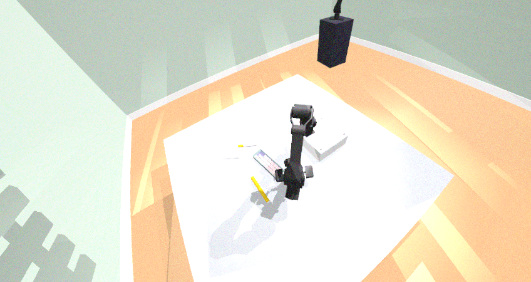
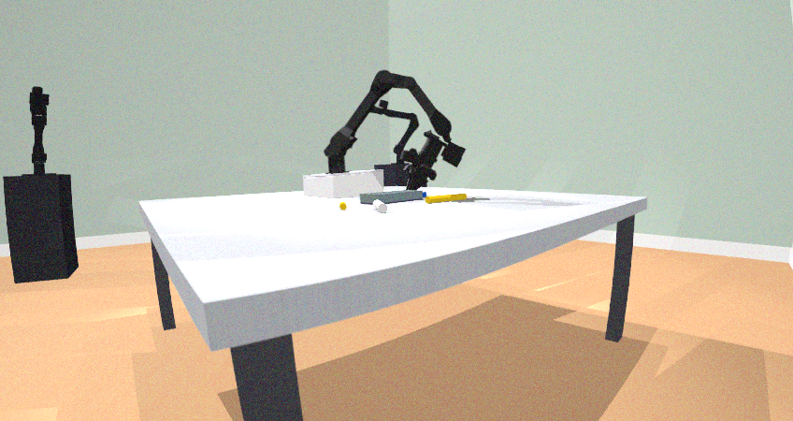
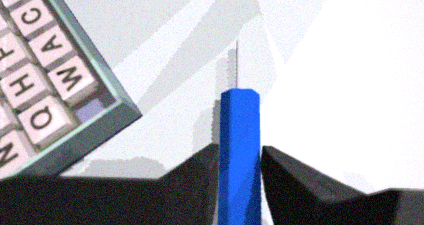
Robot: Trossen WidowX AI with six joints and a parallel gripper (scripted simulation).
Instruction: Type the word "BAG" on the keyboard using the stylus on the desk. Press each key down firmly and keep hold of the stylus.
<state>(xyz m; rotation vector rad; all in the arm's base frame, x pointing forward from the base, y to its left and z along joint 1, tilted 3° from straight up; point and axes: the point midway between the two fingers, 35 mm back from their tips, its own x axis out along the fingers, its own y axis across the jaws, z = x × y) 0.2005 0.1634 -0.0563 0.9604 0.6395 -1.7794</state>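
Now: gripper tip 40 mm to the left of the thin white tip and 20 mm past it. Also, from my gripper tip: yellow cylinder: 200 mm ahead, 10 mm to the right; key: 80 mm to the right, 60 mm ahead, 10 mm above; stylus: 10 mm to the right, 10 mm behind.
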